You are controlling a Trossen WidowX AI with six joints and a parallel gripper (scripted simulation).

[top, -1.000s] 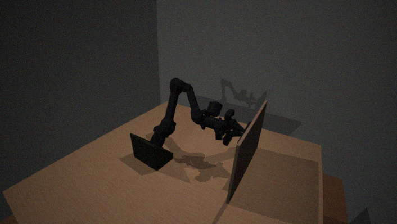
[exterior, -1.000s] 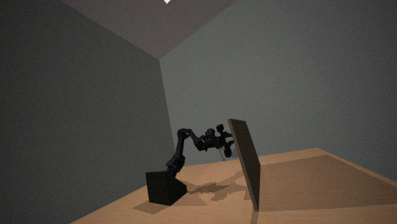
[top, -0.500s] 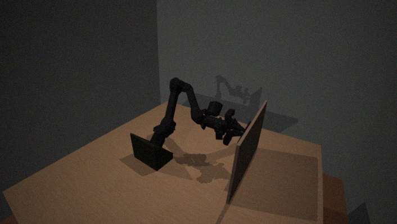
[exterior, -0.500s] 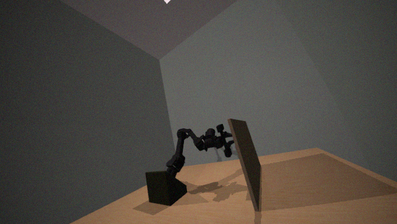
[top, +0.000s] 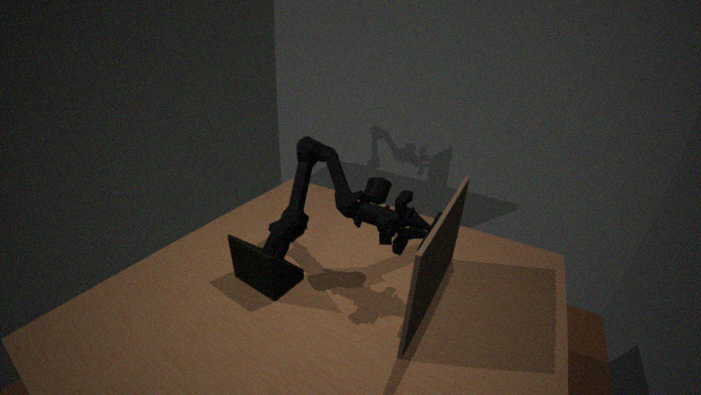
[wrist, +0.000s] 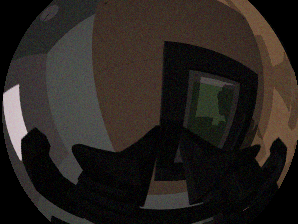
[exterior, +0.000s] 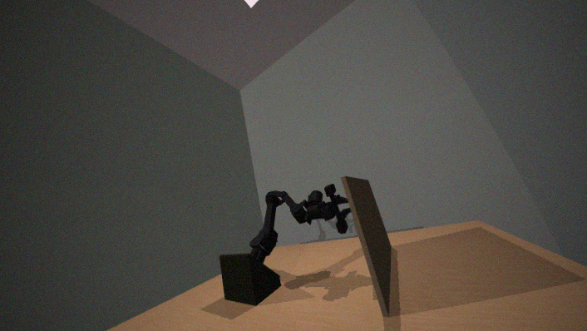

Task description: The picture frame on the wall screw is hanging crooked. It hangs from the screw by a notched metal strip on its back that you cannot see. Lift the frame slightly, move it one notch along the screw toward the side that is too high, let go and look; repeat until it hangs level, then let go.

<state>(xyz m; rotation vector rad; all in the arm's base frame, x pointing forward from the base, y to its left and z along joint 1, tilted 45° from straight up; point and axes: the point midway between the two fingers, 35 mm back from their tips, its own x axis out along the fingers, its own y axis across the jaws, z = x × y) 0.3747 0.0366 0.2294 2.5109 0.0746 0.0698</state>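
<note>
The picture frame lies 50 mm below my gripper tip, 10 mm to the left of it and 10 mm ahead of it. The rest, counted from my gripper tip: wall panel (70 mm below, 20 mm ahead, 10 mm to the left).
</note>
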